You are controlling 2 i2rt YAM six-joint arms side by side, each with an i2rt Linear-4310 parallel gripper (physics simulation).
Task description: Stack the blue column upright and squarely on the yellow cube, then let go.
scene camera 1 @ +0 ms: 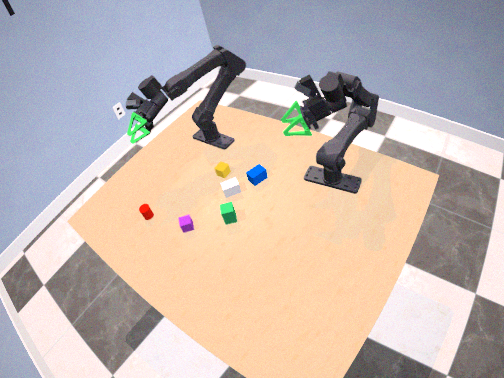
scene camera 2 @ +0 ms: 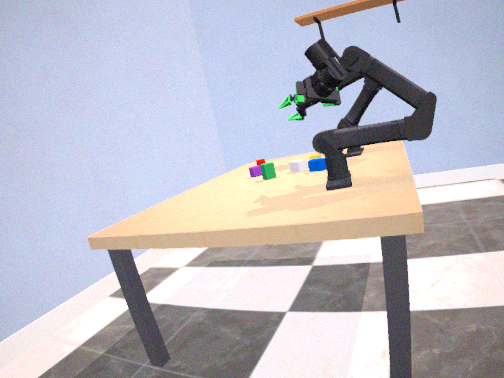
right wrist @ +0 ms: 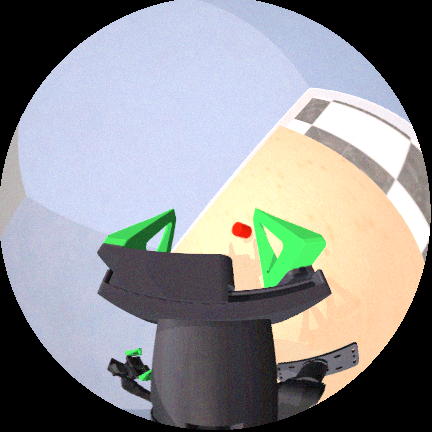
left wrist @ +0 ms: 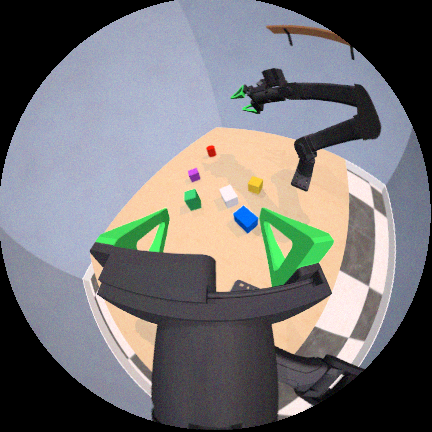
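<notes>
The blue column [scene camera 1: 257, 175] [scene camera 2: 316, 165] [left wrist: 245, 219] lies on its side on the table. The yellow cube [scene camera 1: 222, 169] [scene camera 2: 315, 157] [left wrist: 255, 185] sits apart from it, to its left in scene camera 1; in scene camera 2 the blue column partly hides it. My left gripper [scene camera 1: 285, 127] [left wrist: 213, 212] is open and empty, high above the table; in the left wrist view the blue column shows beyond its fingers, close to the right-hand one. My right gripper [scene camera 1: 131, 138] [scene camera 2: 284, 114] [right wrist: 214, 213] is open and empty, raised at the far left of scene camera 1, away from both blocks.
A white block [scene camera 1: 230, 187] [left wrist: 229, 195] lies close to the yellow cube and blue column. A green block [scene camera 1: 228, 213], a purple cube [scene camera 1: 186, 223] and a red cylinder [scene camera 1: 146, 212] [right wrist: 242, 230] stand farther off on the table [scene camera 1: 280, 280].
</notes>
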